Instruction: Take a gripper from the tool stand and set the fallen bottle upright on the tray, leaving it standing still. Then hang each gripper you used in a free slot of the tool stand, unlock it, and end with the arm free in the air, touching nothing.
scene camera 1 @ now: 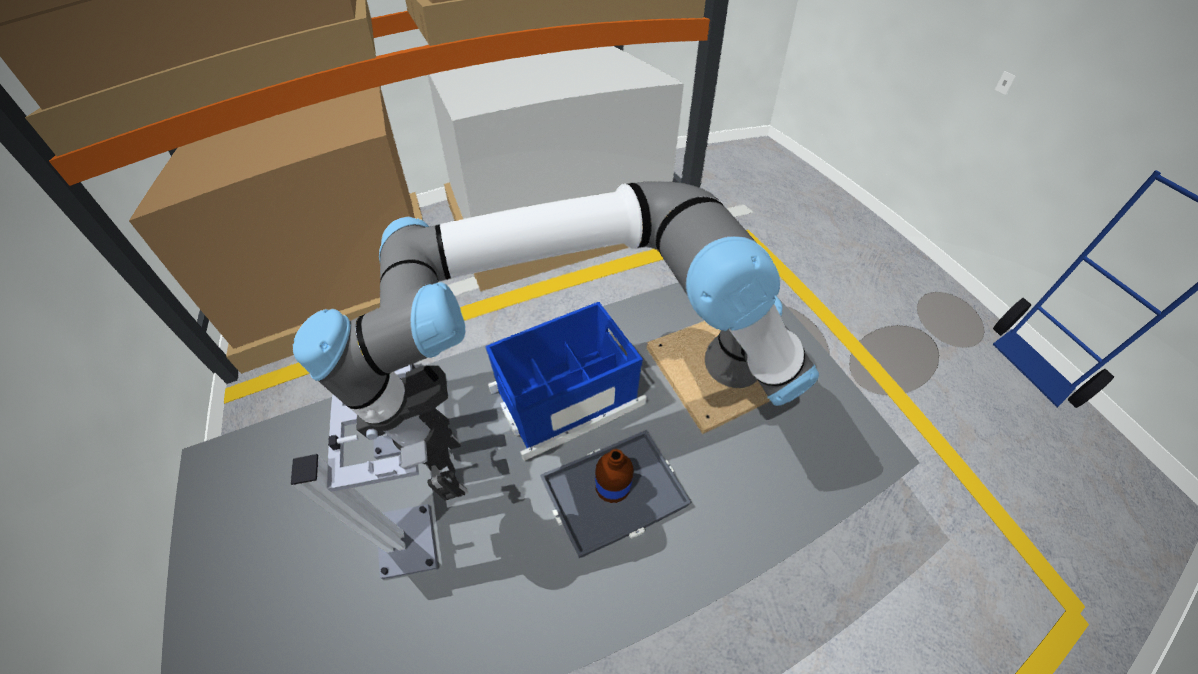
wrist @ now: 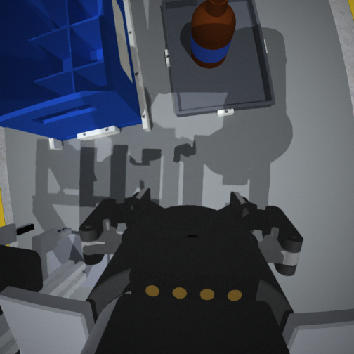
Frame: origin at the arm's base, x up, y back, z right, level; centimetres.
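Seen in the pictures: arm's base at its link origin: (scene camera 1: 733, 362).
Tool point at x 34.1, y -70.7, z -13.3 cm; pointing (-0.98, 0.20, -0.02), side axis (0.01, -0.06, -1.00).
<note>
Offsets run from my tool point to a thing's middle. "spot": to the spot under its first point.
The brown bottle @(dx -28.3, dy +31.0, dz -5.3 cm) (scene camera 1: 614, 479) (wrist: 213, 30) with a blue band stands upright on the dark grey tray @(spot: dx -36.0, dy +22.6, dz -12.3 cm) (scene camera 1: 586, 529) (wrist: 245, 87). The arm carries the black adaptive gripper (scene camera 1: 448, 461) (wrist: 191, 198); its fingers are spread apart, open and empty. The gripper is at the tool stand (scene camera 1: 368, 476) (wrist: 44, 254), left of the tray and well apart from the bottle. The arm's wrist hides part of the stand in the scene view, and whether the gripper touches a slot cannot be told.
The blue divided crate @(dx -27.8, dy +28.8, dz +19.5 cm) (scene camera 1: 578, 406) (wrist: 75, 112) stands behind the tray, between the stand and the arm's wooden base board (scene camera 1: 682, 381). The stand's upright post with a black cap @(spot: dx +1.0, dy -16.0, dz -3.9 cm) (scene camera 1: 304, 469) rises at the left front. Pallet racking with large boxes stands behind the mat.
</note>
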